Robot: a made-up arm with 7 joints.
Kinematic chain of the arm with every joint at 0, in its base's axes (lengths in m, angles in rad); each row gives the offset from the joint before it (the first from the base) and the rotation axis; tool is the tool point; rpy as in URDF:
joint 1: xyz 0 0 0.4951 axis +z
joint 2: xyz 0 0 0 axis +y
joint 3: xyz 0 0 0.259 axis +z
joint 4: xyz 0.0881 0 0 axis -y
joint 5: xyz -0.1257 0 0.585 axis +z
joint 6: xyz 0 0 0 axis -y
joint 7: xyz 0.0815 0 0 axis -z
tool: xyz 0 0 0 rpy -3.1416 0 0
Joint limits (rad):
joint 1: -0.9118..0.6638
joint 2: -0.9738..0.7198
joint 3: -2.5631..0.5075
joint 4: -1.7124..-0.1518
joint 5: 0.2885..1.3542
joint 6: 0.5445..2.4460
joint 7: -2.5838..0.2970
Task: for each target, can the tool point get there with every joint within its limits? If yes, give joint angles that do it. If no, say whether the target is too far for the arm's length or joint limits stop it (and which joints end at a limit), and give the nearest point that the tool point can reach.
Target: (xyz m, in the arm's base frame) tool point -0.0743 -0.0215 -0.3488
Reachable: no: joint limits stop it (at a limit: joint 2, joint 3, joint 4, joint 5, joint 6) | nearest point -0.6360 -0.1840 0.1359 | short by 0.760 m
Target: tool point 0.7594 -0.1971 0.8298
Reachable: yes | joints 0.3035 0.1290 -0.6051 -1.5020 0.6588 1.3748 -2.2589
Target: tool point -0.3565 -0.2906 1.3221
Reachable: yes | joints -0.4472 -0.1036 -1.7784 -0.7569 0.6669 2.0024 -0.7171
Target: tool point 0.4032 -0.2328 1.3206
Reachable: yes | joints -0.4734 0.2537 0.0183 -0.4521 0.8939 2.0248 -2.2788
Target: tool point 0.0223 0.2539 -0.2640
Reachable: no: joint limits stop it (at a limit: joint 1, joint 2, joint 4, joint 5, joint 6) | nearest point 0.4013 0.5717 0.2134 | short by 0.687 m
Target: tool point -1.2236 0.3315 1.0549
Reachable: no: too far | nearest point -0.8417 0.2280 0.8802 | short by 0.433 m
